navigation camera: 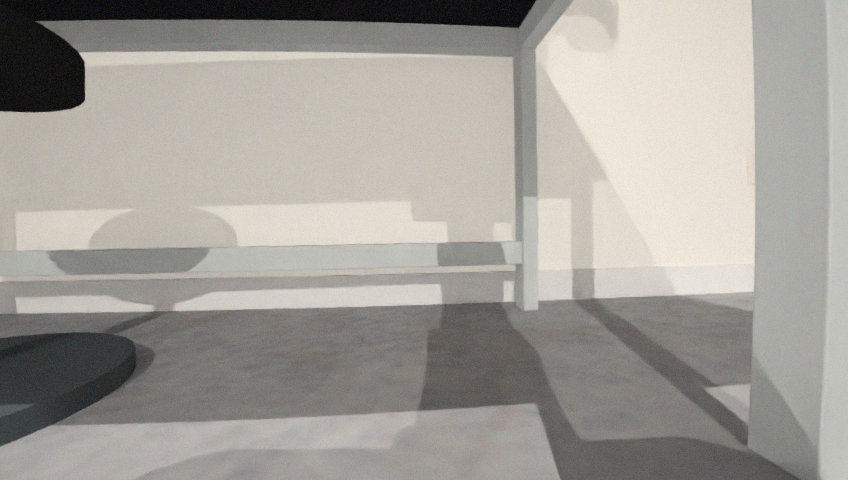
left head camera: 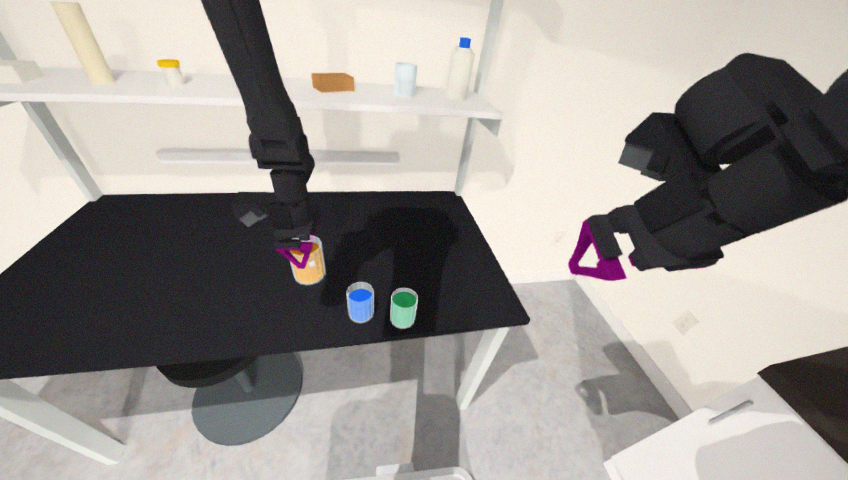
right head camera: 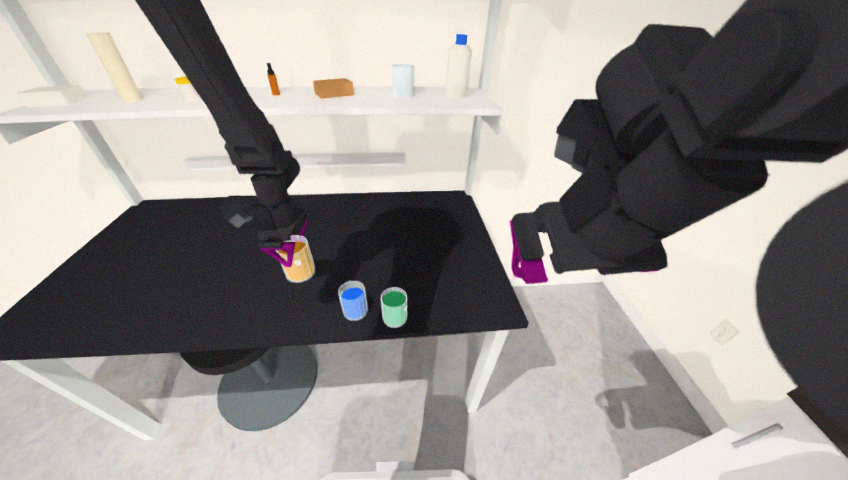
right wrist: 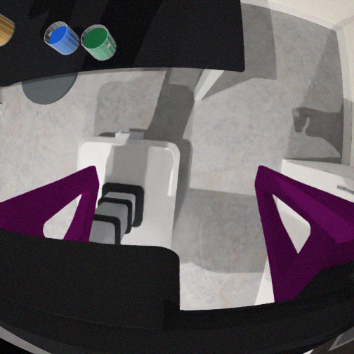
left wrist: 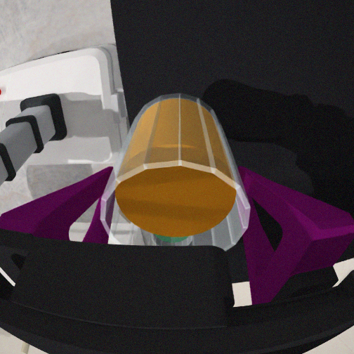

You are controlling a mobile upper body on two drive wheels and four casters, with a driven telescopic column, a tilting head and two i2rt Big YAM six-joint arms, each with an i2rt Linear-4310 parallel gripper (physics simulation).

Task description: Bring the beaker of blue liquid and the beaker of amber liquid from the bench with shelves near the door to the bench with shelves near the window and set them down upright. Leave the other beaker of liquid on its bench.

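Note:
My left gripper (left head camera: 304,252) (right head camera: 296,246) (left wrist: 175,175) is shut on the amber beaker (left head camera: 310,272) (right head camera: 300,268) (left wrist: 175,200) (right wrist: 4,31), holding it roughly upright over the black bench (left head camera: 178,285) (right head camera: 172,285). The blue beaker (left head camera: 360,305) (right head camera: 354,303) (right wrist: 65,40) stands upright near the bench's front edge, right of the amber one. The green beaker (left head camera: 403,309) (right head camera: 394,309) (right wrist: 100,43) stands upright just right of the blue one; a bit of green shows past the amber beaker in the left wrist view. My right gripper (left head camera: 627,266) (right wrist: 176,174) is open and empty, right of the bench.
A shelf (left head camera: 238,95) (right head camera: 357,105) above the bench holds a blue-capped bottle (left head camera: 460,71) (right head camera: 457,70), a brown box (left head camera: 333,82) and several containers. A stool base (left head camera: 249,410) (right head camera: 270,392) stands underneath. A white cabinet (left head camera: 672,440) is at lower right. A bench leg (navigation camera: 788,237) shows in the navigation view.

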